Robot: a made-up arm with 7 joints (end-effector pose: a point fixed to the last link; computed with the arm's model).
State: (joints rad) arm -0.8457 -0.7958 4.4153 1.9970 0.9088 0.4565 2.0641
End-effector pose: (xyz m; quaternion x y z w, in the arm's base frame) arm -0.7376 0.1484 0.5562 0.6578 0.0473 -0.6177 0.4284
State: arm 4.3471 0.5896 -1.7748 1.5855 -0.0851 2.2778 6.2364
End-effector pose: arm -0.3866 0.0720 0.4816 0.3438 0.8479 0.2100 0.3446
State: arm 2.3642 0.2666 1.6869 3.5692 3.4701 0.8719 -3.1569
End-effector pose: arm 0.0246 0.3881 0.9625 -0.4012 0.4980 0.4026 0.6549
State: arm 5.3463 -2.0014 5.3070 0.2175 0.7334 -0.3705 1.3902
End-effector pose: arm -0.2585 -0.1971 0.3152 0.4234 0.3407 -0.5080 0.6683
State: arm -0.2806 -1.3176 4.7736 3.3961 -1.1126 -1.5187 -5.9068
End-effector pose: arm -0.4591 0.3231 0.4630 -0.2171 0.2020 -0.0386 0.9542
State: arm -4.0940 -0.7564 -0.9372 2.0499 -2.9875 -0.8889 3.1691
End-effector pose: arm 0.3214 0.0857 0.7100 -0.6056 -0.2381 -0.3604 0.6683
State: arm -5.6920 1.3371 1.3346 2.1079 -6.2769 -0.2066 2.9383
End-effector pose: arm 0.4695 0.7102 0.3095 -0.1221 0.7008 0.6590 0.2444
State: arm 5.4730 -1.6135 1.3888 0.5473 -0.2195 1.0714 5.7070
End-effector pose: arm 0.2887 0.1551 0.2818 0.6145 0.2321 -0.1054 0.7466
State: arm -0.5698 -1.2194 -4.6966 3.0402 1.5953 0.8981 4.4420
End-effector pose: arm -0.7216 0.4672 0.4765 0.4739 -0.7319 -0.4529 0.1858
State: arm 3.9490 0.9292 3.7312 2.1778 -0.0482 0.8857 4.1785
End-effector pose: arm -0.4126 -0.0695 0.9258 -0.2261 0.4503 0.7069 0.4964
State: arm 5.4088 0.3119 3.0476 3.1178 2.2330 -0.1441 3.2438
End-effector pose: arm 0.2269 -0.1106 1.0186 -0.0625 0.1041 -0.7640 0.6337
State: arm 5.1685 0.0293 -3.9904 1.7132 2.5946 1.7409 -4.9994
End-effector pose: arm 0.1072 0.4316 0.8469 -0.2677 -0.1451 0.8979 0.3180
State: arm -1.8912 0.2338 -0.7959 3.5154 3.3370 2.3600 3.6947
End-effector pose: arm 0.2361 0.0394 0.8337 -0.0220 0.9493 0.2499 0.1894
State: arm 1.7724 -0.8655 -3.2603 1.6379 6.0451 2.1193 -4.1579
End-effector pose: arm 0.0102 -0.5068 0.0755 -0.1775 -0.7505 -0.5318 0.3499
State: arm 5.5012 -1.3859 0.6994 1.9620 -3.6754 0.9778 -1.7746
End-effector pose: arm -0.1955 0.6597 0.6735 -0.0062 -0.6792 -0.7022 0.2137
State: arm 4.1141 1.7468 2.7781 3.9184 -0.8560 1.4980 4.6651
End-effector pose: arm -0.3729 -0.5157 -0.2350 0.3800 -0.5840 0.7087 0.1110
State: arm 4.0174 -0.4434 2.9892 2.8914 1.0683 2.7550 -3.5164
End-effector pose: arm 0.1490 0.3618 0.7265 0.8211 -0.5008 -0.2031 0.1836
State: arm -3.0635 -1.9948 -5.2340 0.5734 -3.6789 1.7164 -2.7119
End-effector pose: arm 0.1804 -0.4265 0.3169 0.7553 0.3245 0.1197 0.5567
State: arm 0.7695 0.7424 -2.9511 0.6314 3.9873 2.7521 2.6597
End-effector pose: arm -0.1111 -0.0444 0.6249 -0.4862 0.1712 -0.0537 0.8552
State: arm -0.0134 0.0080 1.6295 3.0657 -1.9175 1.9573 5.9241
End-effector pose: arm 0.1677 -0.0673 0.9854 0.8232 0.0444 0.5248 0.2121
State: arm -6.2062 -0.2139 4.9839 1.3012 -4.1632 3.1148 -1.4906
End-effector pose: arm 0.0968 -0.2556 0.6602 -0.1593 -0.6024 -0.6287 0.4652
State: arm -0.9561 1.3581 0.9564 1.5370 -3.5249 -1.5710 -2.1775
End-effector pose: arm 0.3685 -0.1560 0.0611 -0.7952 0.3256 0.4903 0.1460
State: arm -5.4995 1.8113 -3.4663 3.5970 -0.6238 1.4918 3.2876
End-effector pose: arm 0.5083 0.5343 -0.1589 -0.2020 -0.5308 -0.7020 0.4297
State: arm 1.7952 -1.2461 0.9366 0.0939 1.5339 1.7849 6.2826
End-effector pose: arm -0.2264 0.0164 0.1445 0.5542 0.7403 -0.3805 0.0024
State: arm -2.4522 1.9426 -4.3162 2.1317 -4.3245 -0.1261 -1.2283
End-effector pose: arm -0.2010 -0.7400 0.0255 0.3710 0.5877 -0.5564 0.4554
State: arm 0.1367 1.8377 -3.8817 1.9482 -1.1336 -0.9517 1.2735
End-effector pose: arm 0.6820 0.1886 0.3627 0.0506 0.4255 -0.0871 0.8993
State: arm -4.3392 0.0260 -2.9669 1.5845 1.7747 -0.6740 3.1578
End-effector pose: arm 0.0849 -0.4556 0.6261 0.7303 -0.1144 0.0281 0.6729
